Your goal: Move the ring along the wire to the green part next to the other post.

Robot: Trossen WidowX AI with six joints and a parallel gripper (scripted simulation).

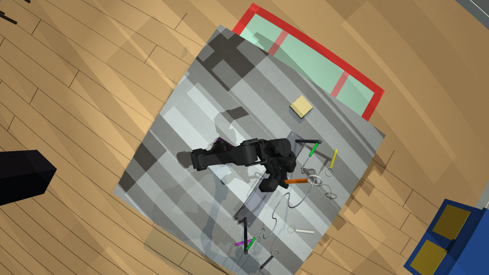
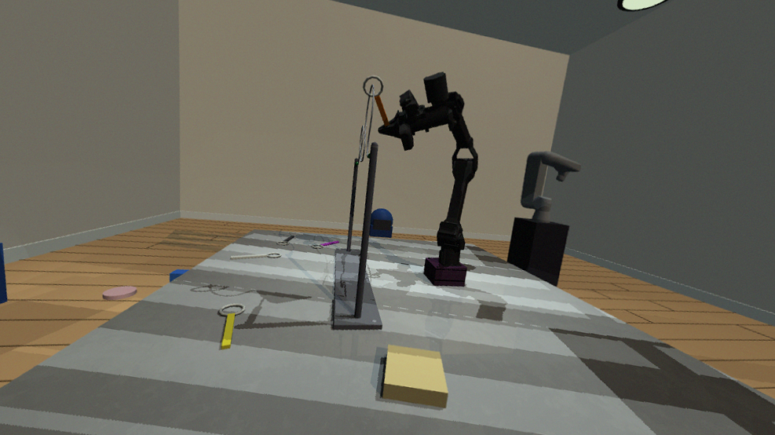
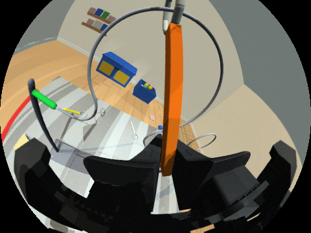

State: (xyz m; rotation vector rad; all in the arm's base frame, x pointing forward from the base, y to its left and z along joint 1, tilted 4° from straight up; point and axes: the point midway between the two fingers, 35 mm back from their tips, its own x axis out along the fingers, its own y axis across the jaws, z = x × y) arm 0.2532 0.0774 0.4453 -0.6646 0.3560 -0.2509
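My gripper tip is 70 mm below the ring with orange handle, 60 mm to the right of it and 10 mm short of it. The rest, counted from my gripper tip: yellow-handled ring: 480 mm below, 300 mm ahead, 240 mm to the left; purple-handled ring: 480 mm below, 440 mm to the right, 170 mm ahead; tan block: 470 mm below, 410 mm to the left, 70 mm behind.
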